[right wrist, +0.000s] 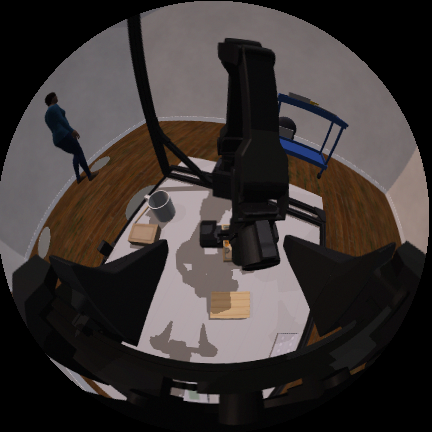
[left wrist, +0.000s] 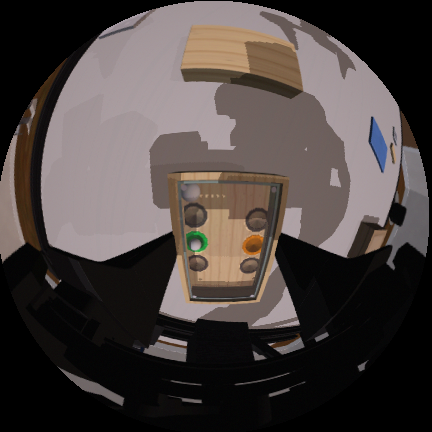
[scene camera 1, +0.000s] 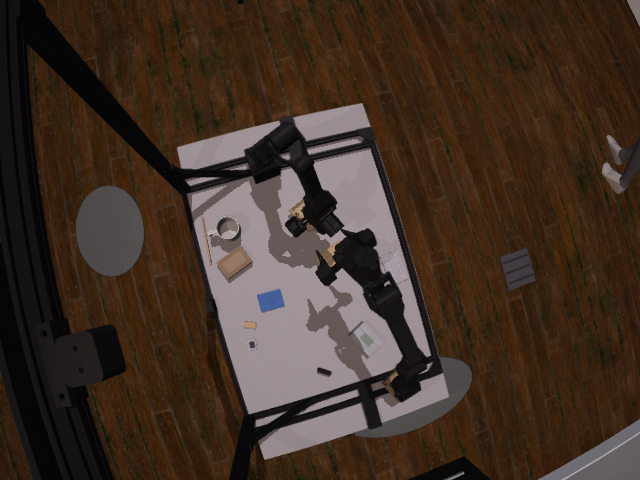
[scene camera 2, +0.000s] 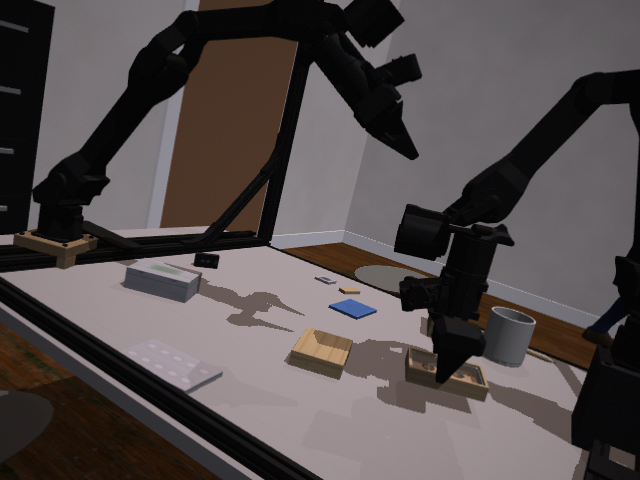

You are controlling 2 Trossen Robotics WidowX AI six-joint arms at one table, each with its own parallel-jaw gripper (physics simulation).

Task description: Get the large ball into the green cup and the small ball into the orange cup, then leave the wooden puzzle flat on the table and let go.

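Where they show: left gripper, fingertip midpoint: (left wrist: 226, 237) (scene camera 2: 437, 370); right gripper, fingertip midpoint: (right wrist: 226, 243) (scene camera 1: 328, 240) (scene camera 2: 415, 158); left arm's base, link origin: (right wrist: 229, 165) (scene camera 1: 262, 157) (scene camera 2: 638, 366); right arm's base, link origin: (scene camera 1: 400, 384) (scene camera 2: 57, 236).
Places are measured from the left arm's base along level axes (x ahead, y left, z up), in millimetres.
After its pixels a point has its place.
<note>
The wooden puzzle (scene camera 2: 469, 389) @[x 194, y 95, z -83 mm] (left wrist: 223, 257) @[x 232, y 74, z -75 mm] is a shallow tray under a clear cover. My left gripper (scene camera 2: 445, 370) @[x 244, y 75, z -83 mm] (left wrist: 226, 237) @[x 244, y 75, z -83 mm] is shut on its two long sides and holds it low over the table, slightly tilted. In the left wrist view the large grey ball (left wrist: 190, 192) @[x 267, y 107, z -80 mm] is in the upper left corner, above a dark cup. The small pale ball (left wrist: 195, 244) @[x 231, y 94, z -85 mm] is in the green cup (left wrist: 204, 242) @[x 240, y 90, z -76 mm]. The orange cup (left wrist: 254, 245) @[x 248, y 57, z -74 mm] at the right is empty. My right gripper (scene camera 2: 415, 155) @[x 359, y 65, z 199 mm] is open and empty, high above the table.
A plain wooden block (scene camera 1: 330, 255) @[x 397, y 100, z -97 mm] (scene camera 2: 321, 348) @[x 405, y 124, z -98 mm] (left wrist: 220, 50) @[x 390, y 126, z -98 mm] (right wrist: 237, 306) @[x 409, y 128, z -98 mm] lies near the puzzle. A grey mug (scene camera 1: 227, 228) @[x 165, y -205, z -113 mm] (scene camera 2: 509, 338) @[x 170, y -159, z -68 mm] and a brown box (scene camera 1: 234, 263) @[x 294, y -226, z -86 mm] (right wrist: 144, 234) @[x 293, y -211, z -85 mm] stand near an edge. A blue pad (scene camera 1: 270, 300) @[x 463, y -160, z -115 mm], a grey box (scene camera 2: 162, 281) @[x 705, y 131, z -94 mm] and a dotted white board (scene camera 2: 170, 364) @[x 526, y 311, z -113 mm] lie around.
</note>
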